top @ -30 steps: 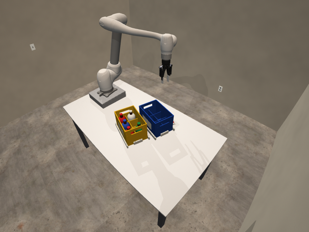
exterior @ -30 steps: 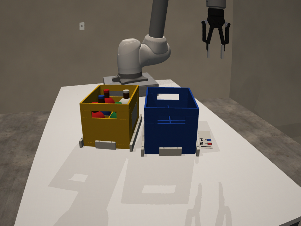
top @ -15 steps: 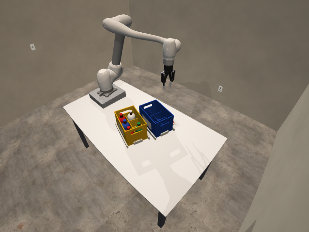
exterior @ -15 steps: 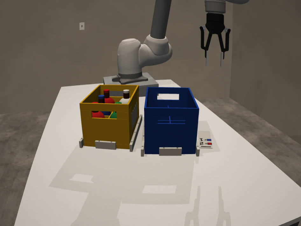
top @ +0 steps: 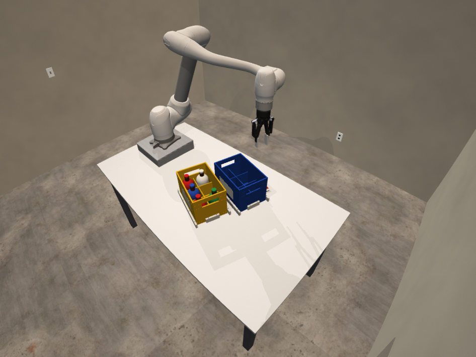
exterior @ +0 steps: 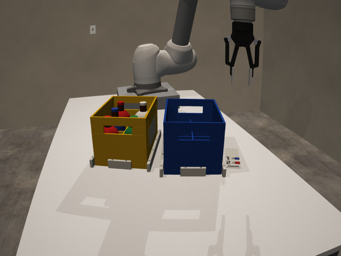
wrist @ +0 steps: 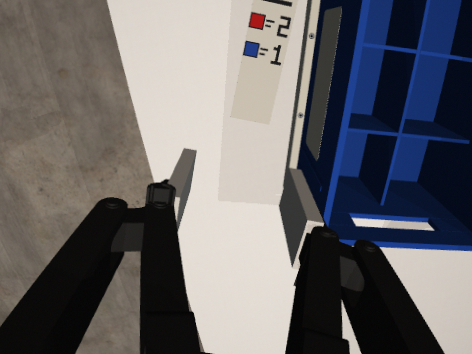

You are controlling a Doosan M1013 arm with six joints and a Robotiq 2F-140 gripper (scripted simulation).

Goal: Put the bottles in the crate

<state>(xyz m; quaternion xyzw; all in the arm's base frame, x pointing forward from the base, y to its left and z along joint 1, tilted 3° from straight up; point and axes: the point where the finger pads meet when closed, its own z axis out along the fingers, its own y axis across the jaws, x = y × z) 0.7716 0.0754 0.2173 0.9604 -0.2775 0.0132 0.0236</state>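
My hand is 20 cm past the blue bottle, 40 cm to the left of it and 20 cm above it. The rest, counted from my hand: white-label bottle: 23 cm behind, 28 cm to the right, 20 cm below; then pick list: 4 cm ahead, 5 cm to the right, 28 cm below; then blue crate: 4 cm behind, 18 cm to the right, 20 cm below.
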